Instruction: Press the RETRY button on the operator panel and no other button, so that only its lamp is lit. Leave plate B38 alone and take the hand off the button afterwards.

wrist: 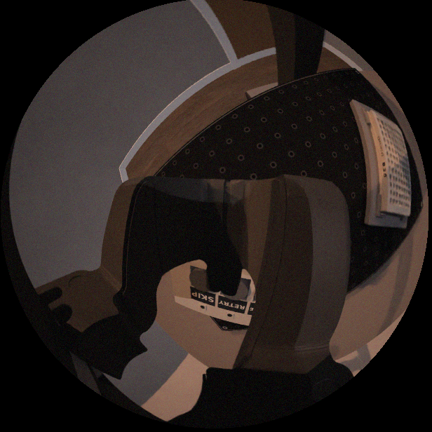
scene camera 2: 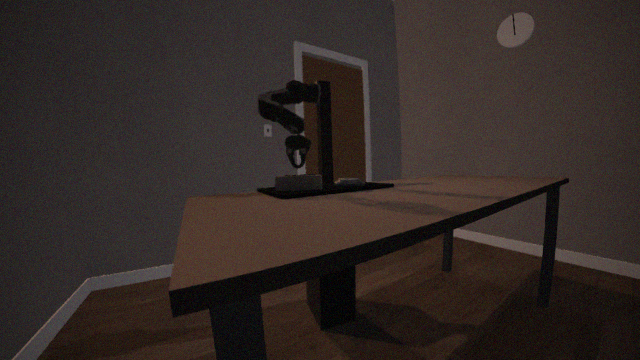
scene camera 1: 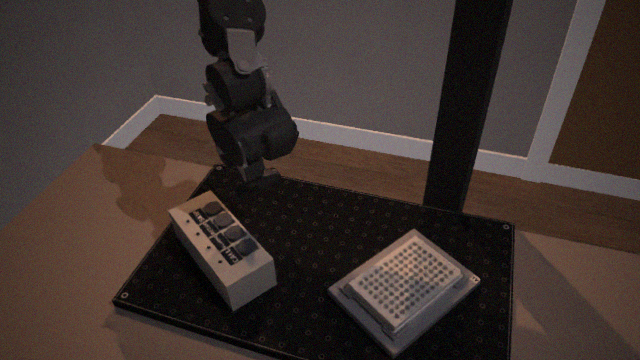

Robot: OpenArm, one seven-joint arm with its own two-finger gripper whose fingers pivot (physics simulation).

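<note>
The pale operator panel point(scene camera 1: 252, 272) point(scene camera 2: 298, 183) stands on the black board's left part in scene camera 1. Its RETRY button point(scene camera 1: 223, 220) point(wrist: 242, 288) is second from the far end, beside the SKIP button point(scene camera 1: 213, 208) point(wrist: 198, 276); the CALL button point(scene camera 1: 246, 246) is at the near end. The small lamps along the panel's edge look dark. My gripper point(scene camera 1: 262, 183) point(scene camera 2: 298, 166) point(wrist: 230, 238) is shut and empty. It hangs above the panel with a gap in scene camera 2. In the wrist view its fingertips partly cover the RETRY button. Plate B38 point(scene camera 1: 405, 282) point(wrist: 392, 165) lies on its holder at the right.
The black perforated board point(scene camera 1: 310, 240) point(wrist: 280, 150) carries the panel and the plate holder point(scene camera 1: 395, 345). A dark upright post point(scene camera 1: 467, 100) point(scene camera 2: 326, 135) stands at the board's back edge. The table point(scene camera 1: 60, 225) point(scene camera 2: 250, 235) extends around the board.
</note>
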